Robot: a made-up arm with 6 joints. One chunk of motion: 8 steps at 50 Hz.
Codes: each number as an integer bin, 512 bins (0 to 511) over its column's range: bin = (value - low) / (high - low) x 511, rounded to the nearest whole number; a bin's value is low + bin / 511 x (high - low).
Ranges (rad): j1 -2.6..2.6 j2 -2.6..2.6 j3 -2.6..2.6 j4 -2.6..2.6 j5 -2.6..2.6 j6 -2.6..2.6
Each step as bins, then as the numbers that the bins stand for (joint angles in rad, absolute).
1 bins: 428 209 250 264 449 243
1 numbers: 1.7554 -0.4732 -0.0560 0.0865 1.9691 -0.1272
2 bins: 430 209 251 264 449 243
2 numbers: 1.7757 -0.4732 -0.0458 0.0865 1.9691 -0.1272
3 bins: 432 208 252 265 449 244
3 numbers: 1.7961 -0.4834 -0.0356 0.0967 1.9691 -0.1170
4 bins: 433 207 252 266 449 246
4 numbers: 1.8063 -0.4935 -0.0356 0.1068 1.9691 -0.0967
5 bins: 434 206 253 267 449 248
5 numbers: 1.8164 -0.5037 -0.0254 0.1170 1.9691 -0.0763
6 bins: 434 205 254 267 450 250
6 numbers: 1.8164 -0.5139 -0.0153 0.1170 1.9793 -0.0560
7 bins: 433 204 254 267 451 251
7 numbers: 1.8063 -0.5241 -0.0153 0.1170 1.9894 -0.0458
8 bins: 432 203 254 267 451 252
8 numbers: 1.7961 -0.5342 -0.0153 0.1170 1.9894 -0.0356
